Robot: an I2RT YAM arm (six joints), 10 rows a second.
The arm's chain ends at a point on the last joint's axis. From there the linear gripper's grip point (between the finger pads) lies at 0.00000 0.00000 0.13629 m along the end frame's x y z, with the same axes.
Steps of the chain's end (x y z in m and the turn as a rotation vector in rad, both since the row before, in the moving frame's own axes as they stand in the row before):
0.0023 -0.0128 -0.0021 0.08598 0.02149 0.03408
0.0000 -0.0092 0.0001 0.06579 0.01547 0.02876
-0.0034 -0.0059 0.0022 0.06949 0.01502 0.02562
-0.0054 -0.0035 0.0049 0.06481 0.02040 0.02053
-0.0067 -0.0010 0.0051 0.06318 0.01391 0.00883
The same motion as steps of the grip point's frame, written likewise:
0.0054 -0.0245 -0.0026 0.08598 0.02149 0.03408
0.0022 -0.0181 -0.0002 0.06579 0.01547 0.02876
-0.0012 -0.0153 0.0019 0.06949 0.01502 0.02562
-0.0025 -0.0123 0.0046 0.06481 0.02040 0.02053
-0.0048 -0.0096 0.0048 0.06318 0.01391 0.00883

